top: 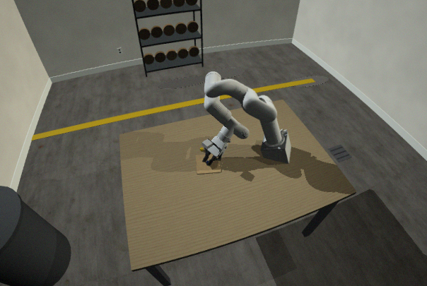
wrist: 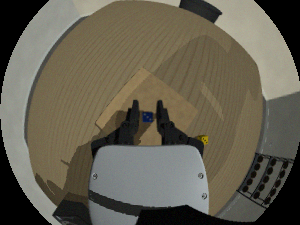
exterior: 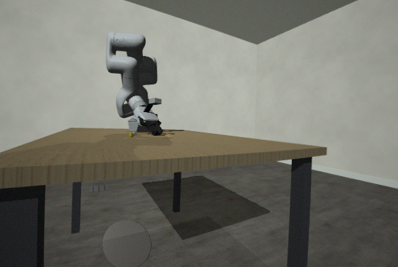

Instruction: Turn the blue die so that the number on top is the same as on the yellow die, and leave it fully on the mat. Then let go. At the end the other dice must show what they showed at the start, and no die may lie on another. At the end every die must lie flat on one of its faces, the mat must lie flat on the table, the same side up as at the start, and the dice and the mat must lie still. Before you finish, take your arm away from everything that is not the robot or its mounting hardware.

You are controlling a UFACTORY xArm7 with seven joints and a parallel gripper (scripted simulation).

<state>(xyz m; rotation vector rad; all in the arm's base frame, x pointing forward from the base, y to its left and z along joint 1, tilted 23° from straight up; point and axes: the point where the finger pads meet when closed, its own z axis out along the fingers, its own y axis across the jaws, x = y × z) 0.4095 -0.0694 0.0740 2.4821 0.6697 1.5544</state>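
The blue die lies 2 cm below my hand. Also, from my hand: yellow die: 11 cm to the right, 2 cm below, 1 cm behind; white die: 8 cm to the right, 8 cm behind, 2 cm below; tan mat: 3 cm below.
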